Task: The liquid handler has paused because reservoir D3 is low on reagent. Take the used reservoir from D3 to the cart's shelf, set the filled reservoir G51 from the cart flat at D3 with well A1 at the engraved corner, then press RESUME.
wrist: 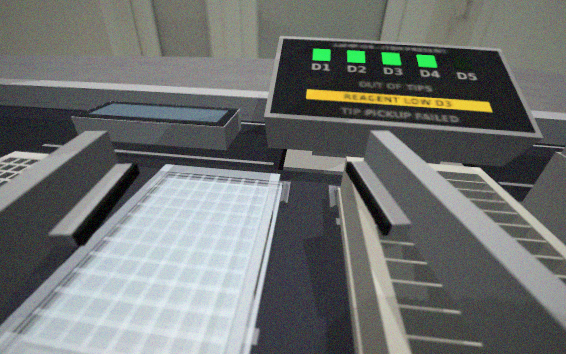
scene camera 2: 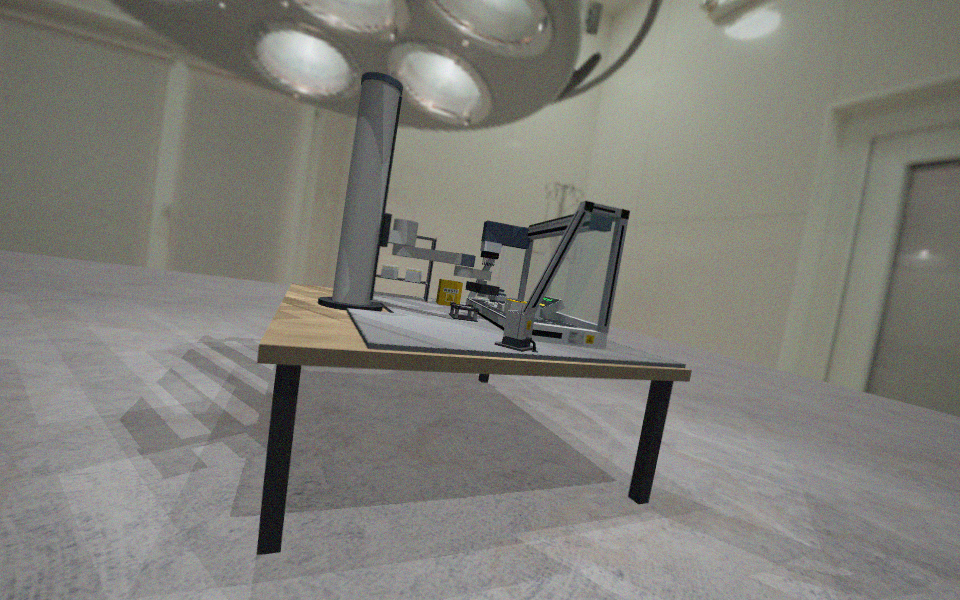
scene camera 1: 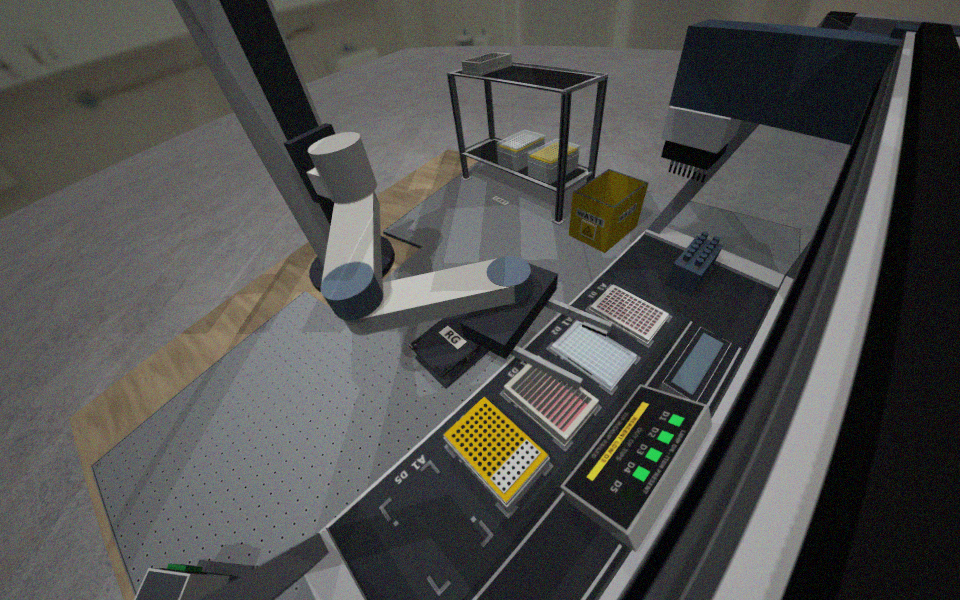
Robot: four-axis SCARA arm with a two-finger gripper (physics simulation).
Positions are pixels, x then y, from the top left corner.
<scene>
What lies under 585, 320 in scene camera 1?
The gripper.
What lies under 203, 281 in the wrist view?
A clear well plate.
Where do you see a clear well plate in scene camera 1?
605, 361
</scene>
